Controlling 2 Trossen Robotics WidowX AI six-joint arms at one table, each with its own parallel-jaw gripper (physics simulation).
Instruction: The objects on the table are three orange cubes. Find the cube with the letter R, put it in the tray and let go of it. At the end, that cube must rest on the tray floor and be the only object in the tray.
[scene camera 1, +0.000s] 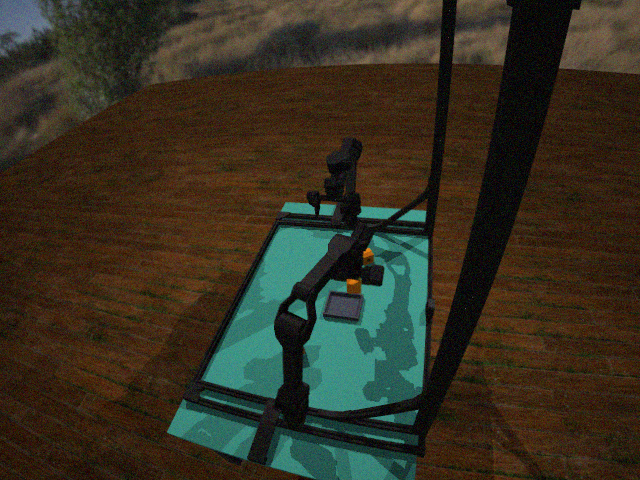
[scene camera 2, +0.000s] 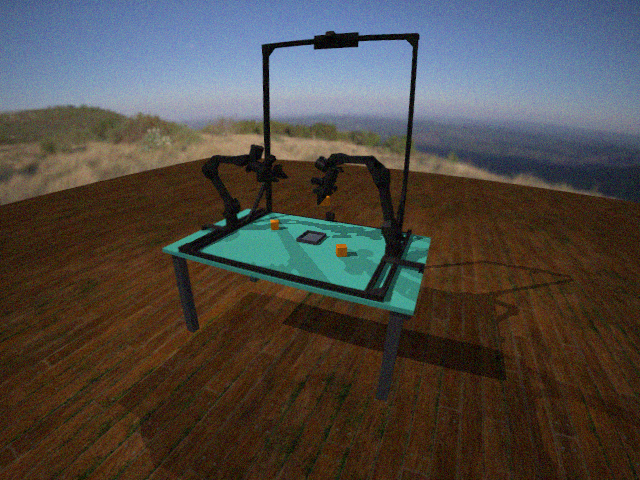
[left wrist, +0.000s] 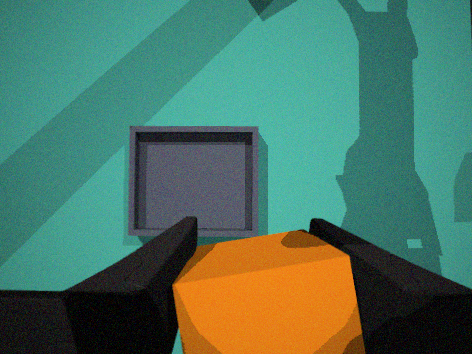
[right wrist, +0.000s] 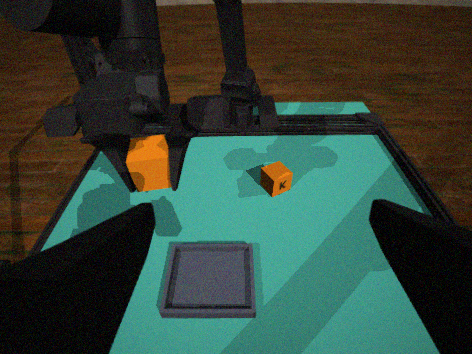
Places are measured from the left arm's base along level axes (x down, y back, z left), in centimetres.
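Where they show: left gripper, fingertip midpoint: (scene camera 1: 354, 281) (scene camera 2: 319, 203) (left wrist: 253, 227) (right wrist: 154, 190); right gripper, fingertip midpoint: (scene camera 1: 329, 219) (scene camera 2: 283, 179) (right wrist: 262, 211); left arm's base, origin of the base link: (scene camera 1: 295, 416) (scene camera 2: 393, 254) (right wrist: 242, 122); right arm's base, origin of the base link: (scene camera 1: 351, 221) (scene camera 2: 232, 225).
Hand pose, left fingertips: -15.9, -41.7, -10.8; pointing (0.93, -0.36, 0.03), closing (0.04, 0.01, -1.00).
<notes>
Things, the pixels of their top centre, and the offset from my left fingertips, as dx, dy, dz. "spot": a spot on its surface instead. Level surfaces: height alone.
- orange cube, middle of its top: (right wrist: 148, 146) (scene camera 1: 353, 278) (scene camera 2: 324, 196) -4.3, +2.6, -0.3
- grey tray, middle of its top: (left wrist: 193, 180) (right wrist: 210, 275) (scene camera 1: 343, 303) (scene camera 2: 311, 235) +16.0, -2.1, +5.2
- cube marked K, middle of its top: (right wrist: 276, 170) (scene camera 2: 341, 245) +13.3, +18.7, +17.3
- third cube, middle of its top: (scene camera 1: 366, 252) (scene camera 2: 274, 221) +13.3, -27.3, +0.3
- teal table, its level: dx +17.8
- dark frame, surface spot: (scene camera 2: 284, 277) spot: +17.1, +6.0, +48.4
My left gripper (scene camera 1: 353, 289) (scene camera 2: 324, 201) (left wrist: 253, 227) (right wrist: 154, 190) is shut on an orange cube (scene camera 1: 353, 285) (scene camera 2: 327, 200) (left wrist: 270, 305) (right wrist: 148, 165), high above the table; no letter shows on its visible faces. The grey tray (scene camera 1: 343, 306) (scene camera 2: 311, 237) (left wrist: 195, 185) (right wrist: 212, 277) is empty and shows beyond the fingers, a little left, in the left wrist view. A cube marked K (scene camera 2: 341, 250) (right wrist: 276, 179) lies on the table. A third cube (scene camera 1: 367, 256) (scene camera 2: 274, 224) lies near the right arm's side; its letter is unreadable. My right gripper (scene camera 2: 281, 173) (right wrist: 262, 211) is open and empty, raised over the table.
The teal table (scene camera 1: 336, 372) (scene camera 2: 242, 253) has a dark frame (scene camera 1: 232, 315) (scene camera 2: 284, 279) around its work area. A tall black post (scene camera 1: 439, 129) (scene camera 2: 266, 93) rises at its edge. In scene camera 1 the left arm (scene camera 1: 292, 330) hides part of the table.
</notes>
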